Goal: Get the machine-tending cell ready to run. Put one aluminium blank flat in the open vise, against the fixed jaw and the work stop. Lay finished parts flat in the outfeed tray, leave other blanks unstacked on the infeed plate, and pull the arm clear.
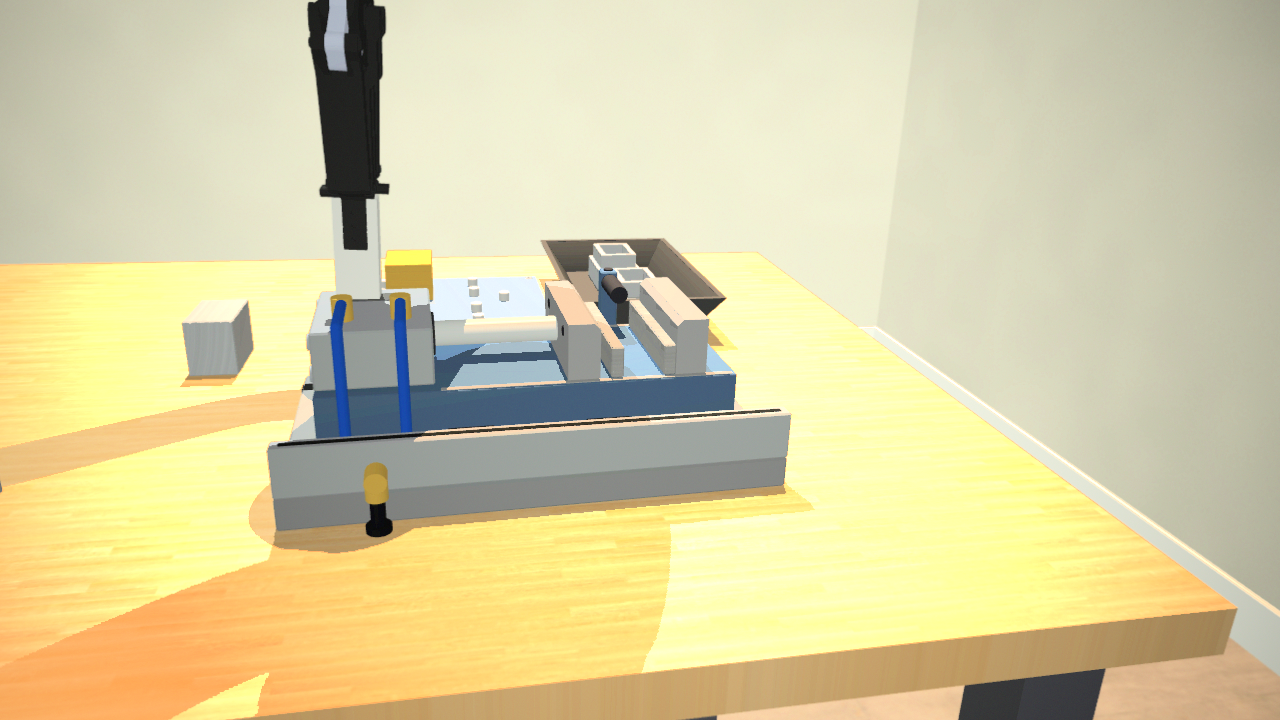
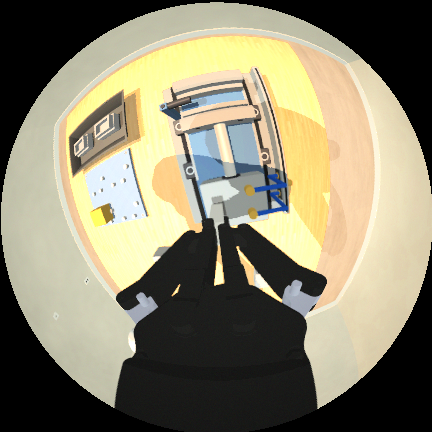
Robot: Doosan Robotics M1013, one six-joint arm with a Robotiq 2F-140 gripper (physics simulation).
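Frame: origin at the arm's base, x up, y left, z back, level; millimetres.
Where they show: gripper, between the fingertips: (image 1: 359, 295) (image 2: 217, 212).
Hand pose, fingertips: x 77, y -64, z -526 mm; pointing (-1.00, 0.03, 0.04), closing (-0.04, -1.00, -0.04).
After its pixels a point has its place.
My gripper (image 1: 355, 240) (image 2: 217, 212) {x 77, y -64, z -526 mm} is shut on a pale grey blank (image 1: 358, 279) (image 2: 217, 210), held upright above the vise's grey housing (image 1: 371, 349) {x 66, y -135, z -543 mm} (image 2: 237, 181) {x 77, y -95, z -568 mm}. The fingers hide part of it. The vise jaws stand apart: the fixed jaw (image 1: 687, 335) {x 67, y -119, z -734 mm} (image 2: 210, 80) {x 76, y -74, z -725 mm} at the far end and the moving jaw (image 1: 578, 344) {x 64, y -127, z -665 mm} (image 2: 217, 118) {x 77, y -77, z -658 mm} on the rod, with blue vise bed between them. The work stop (image 1: 608, 300) {x 57, y -9, z -694 mm} (image 2: 171, 110) {x 56, y -9, z -691 mm} stands beside the gap. Two hollow-topped finished parts (image 1: 633, 277) {x 19, y 195, z -738 mm} (image 2: 106, 125) {x 13, y 168, z -736 mm} (image 2: 82, 144) {x 28, y 253, z -721 mm} lie in the brown outfeed tray (image 1: 687, 273) {x 18, y 214, z -795 mm}.
The light blue infeed plate (image 1: 523, 304) {x -11, y 207, z -632 mm} (image 2: 125, 197) {x -11, y 156, z -548 mm} bears several pins; a yellow block (image 1: 409, 271) {x 18, y 222, z -524 mm} (image 2: 101, 215) {x 25, y 228, z -524 mm} is at its corner. A grey block (image 1: 213, 344) {x 6, y 47, z -394 mm} sits left of the vise. Blue hoses (image 1: 401, 367) {x 64, y -161, z -563 mm} (image 2: 270, 188) {x 91, y -137, z -560 mm} and a long grey panel (image 1: 537, 461) {x 12, y -180, z -639 mm} flank the vise.
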